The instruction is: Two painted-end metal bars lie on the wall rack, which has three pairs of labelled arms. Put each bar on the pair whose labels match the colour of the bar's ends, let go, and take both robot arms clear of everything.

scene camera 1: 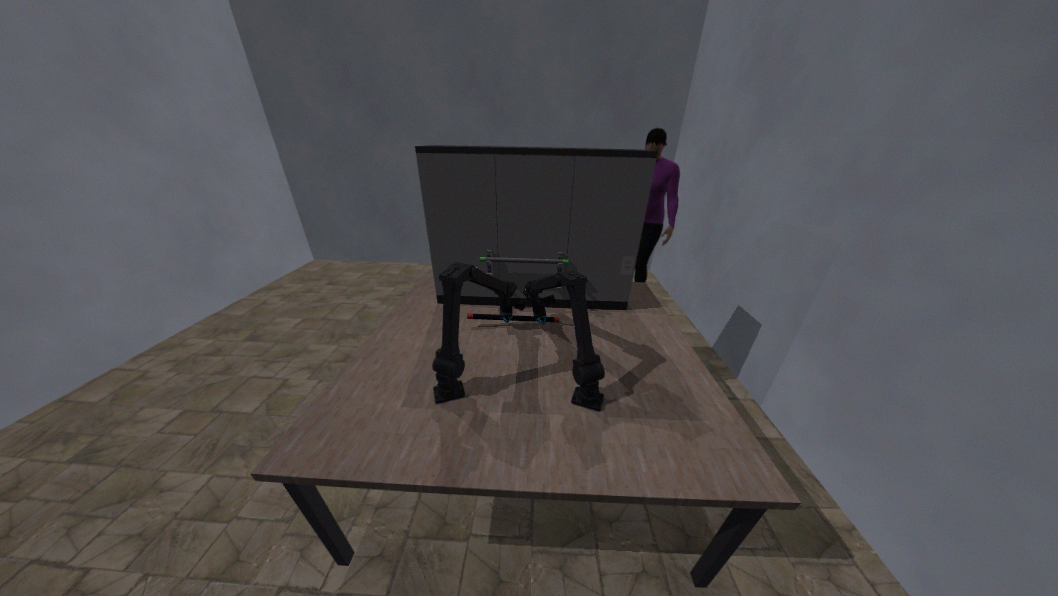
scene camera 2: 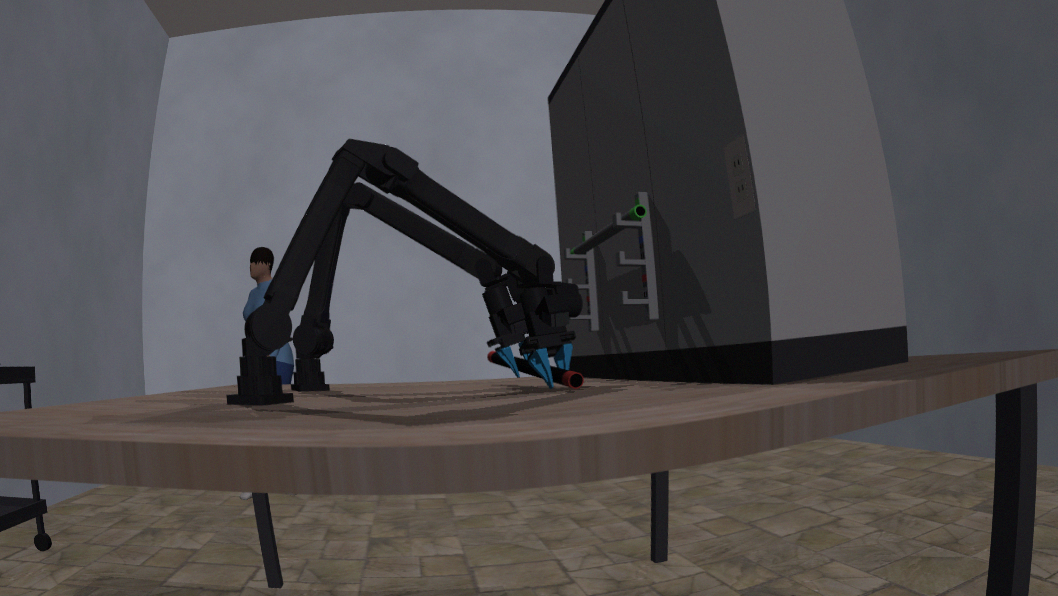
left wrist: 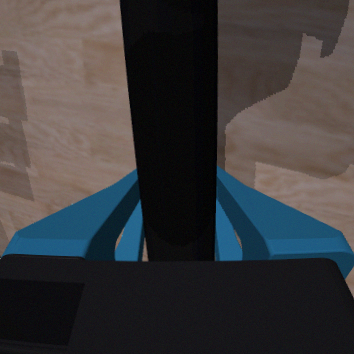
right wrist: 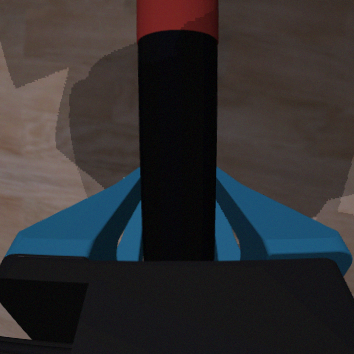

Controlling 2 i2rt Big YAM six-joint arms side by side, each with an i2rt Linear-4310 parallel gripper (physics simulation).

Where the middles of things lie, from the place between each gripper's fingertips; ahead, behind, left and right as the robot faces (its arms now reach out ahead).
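The red-ended bar (scene camera 2: 571, 379) is 17 cm to the left of my right hand, 4 cm above it and 3 cm behind it. I also see the green-ended bar (scene camera 2: 607, 232), which is 32 cm above my right hand, 13 cm to the left of it and 15 cm ahead of it.
From my left hand, the red-ended bar is 4 cm to the right and 2 cm above, while the green-ended bar is 8 cm to the right of that hand, 18 cm ahead of it and 30 cm above it. Going by its middle, the red-ended bar is nearer to my left hand than to my right hand.
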